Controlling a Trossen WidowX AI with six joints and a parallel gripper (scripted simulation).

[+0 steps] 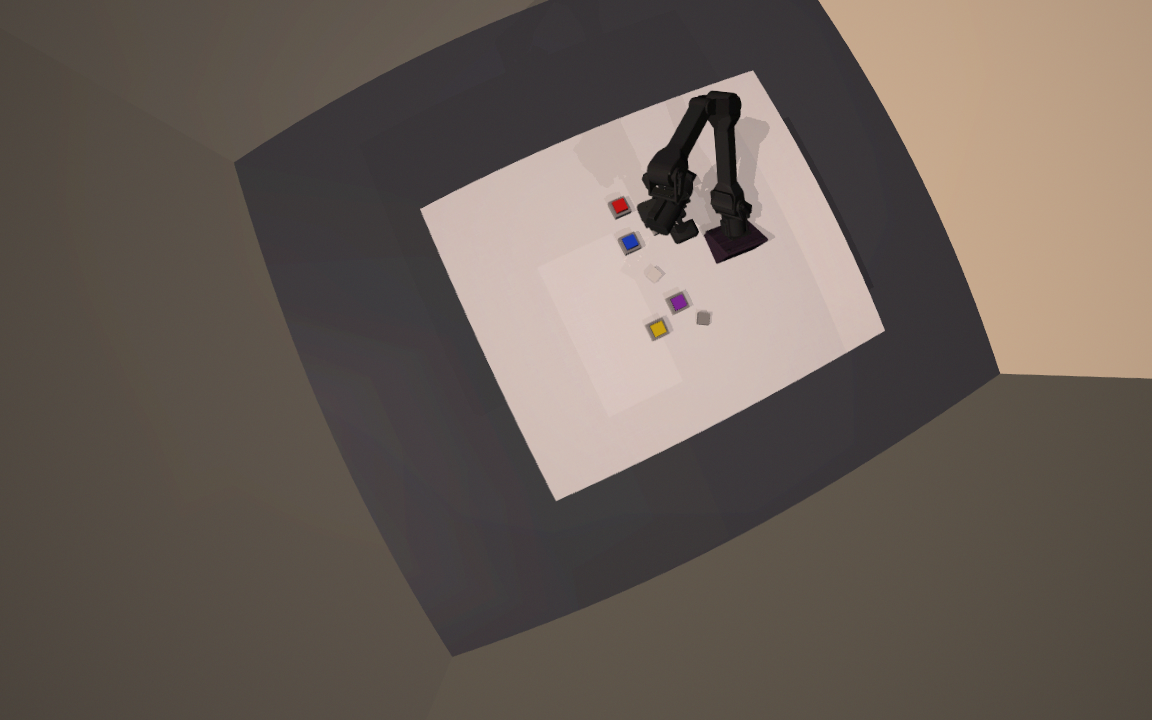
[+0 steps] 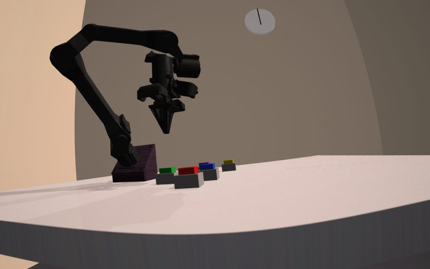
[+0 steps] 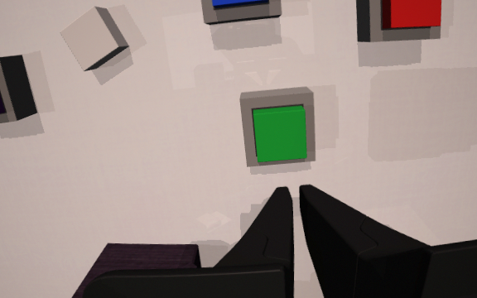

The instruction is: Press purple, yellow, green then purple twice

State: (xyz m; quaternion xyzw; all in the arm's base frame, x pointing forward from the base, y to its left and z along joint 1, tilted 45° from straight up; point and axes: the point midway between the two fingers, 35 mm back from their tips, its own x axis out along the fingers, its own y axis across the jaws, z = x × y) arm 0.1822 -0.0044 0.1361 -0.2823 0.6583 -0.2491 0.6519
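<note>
The green button lies 90 mm below my gripper tip. The rest, counted from my gripper tip: white block (70 mm ahead, 120 mm to the left, 110 mm below); then blue button (90 mm ahead, 20 mm to the left, 90 mm below); then red button (80 mm ahead, 80 mm to the right, 90 mm below).
</note>
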